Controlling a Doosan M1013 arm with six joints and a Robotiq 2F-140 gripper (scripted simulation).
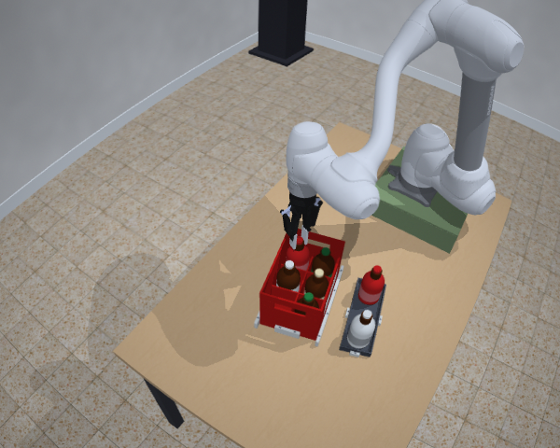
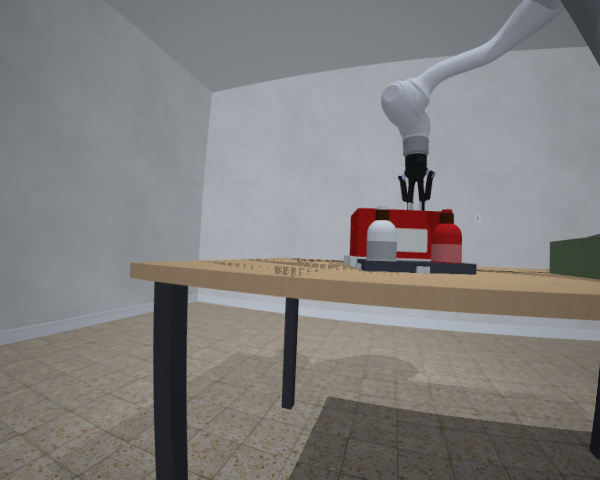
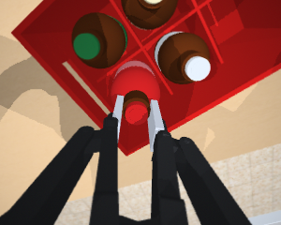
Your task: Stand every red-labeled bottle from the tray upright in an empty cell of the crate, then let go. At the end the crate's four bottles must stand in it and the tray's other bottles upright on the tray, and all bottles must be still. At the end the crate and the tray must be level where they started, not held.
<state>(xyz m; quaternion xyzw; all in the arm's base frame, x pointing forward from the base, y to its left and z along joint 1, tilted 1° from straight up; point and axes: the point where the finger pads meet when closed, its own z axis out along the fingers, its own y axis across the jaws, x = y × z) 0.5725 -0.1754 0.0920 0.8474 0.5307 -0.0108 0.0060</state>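
The red crate is 70 mm ahead of my hand, 70 mm to the left of it and 110 mm below it. Also, from my hand: grey-labeled bottle: 90 mm ahead, 310 mm to the left, 110 mm below.
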